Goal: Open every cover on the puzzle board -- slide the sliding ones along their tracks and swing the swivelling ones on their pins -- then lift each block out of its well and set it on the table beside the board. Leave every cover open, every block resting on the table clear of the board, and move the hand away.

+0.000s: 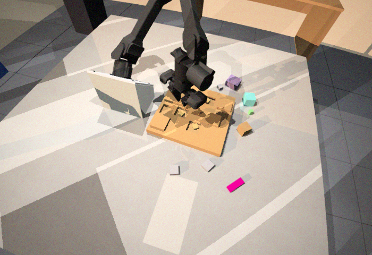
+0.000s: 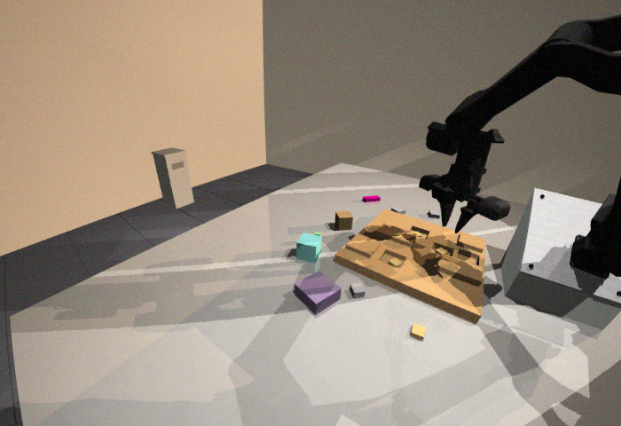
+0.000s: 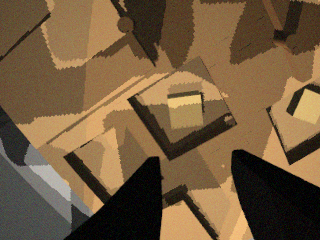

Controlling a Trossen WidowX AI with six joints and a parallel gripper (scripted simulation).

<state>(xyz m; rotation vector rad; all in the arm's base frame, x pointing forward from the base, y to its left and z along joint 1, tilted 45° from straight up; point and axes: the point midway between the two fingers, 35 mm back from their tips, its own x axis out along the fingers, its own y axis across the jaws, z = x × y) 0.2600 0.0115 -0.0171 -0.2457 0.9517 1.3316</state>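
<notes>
The puzzle board lies 60 mm below my gripper tip, 50 mm ahead of it and 10 mm to the left of it. Round my gripper tip: grey tile 230 mm to the right, 70 mm below, 60 mm ahead; brown cube 260 mm ahead, 60 mm below, 20 mm to the left; small grey cube 220 mm to the left, 110 mm ahead, 70 mm below.
</notes>
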